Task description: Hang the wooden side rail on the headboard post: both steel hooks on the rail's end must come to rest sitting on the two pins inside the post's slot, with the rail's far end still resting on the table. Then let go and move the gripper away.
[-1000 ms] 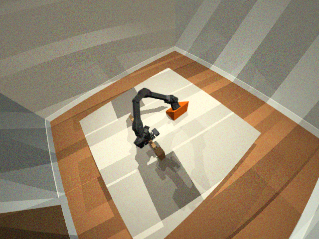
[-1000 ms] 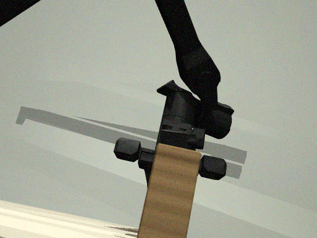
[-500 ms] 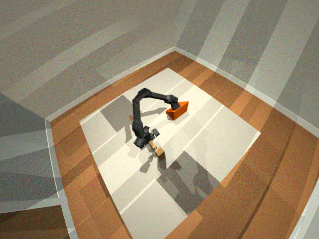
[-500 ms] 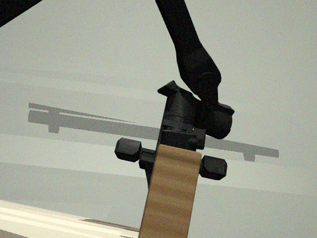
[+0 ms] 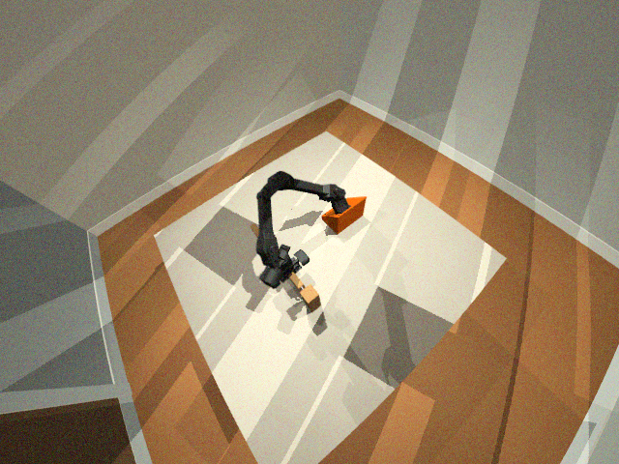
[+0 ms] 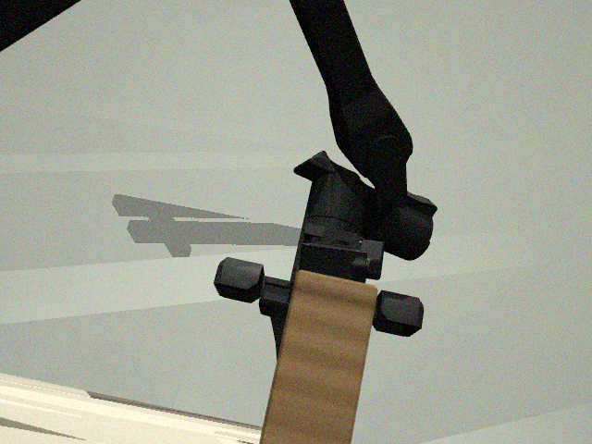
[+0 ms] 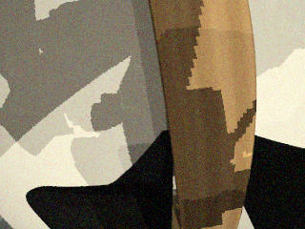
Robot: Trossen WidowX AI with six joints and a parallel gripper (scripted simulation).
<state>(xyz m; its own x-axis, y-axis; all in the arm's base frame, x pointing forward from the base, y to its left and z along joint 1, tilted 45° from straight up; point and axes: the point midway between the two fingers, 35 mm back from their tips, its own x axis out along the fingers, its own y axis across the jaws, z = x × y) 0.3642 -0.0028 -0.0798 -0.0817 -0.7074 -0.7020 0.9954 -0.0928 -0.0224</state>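
Right now my gripper tip is 14 cm to the right of the headboard post, 4 cm below it and 1 cm short of it.
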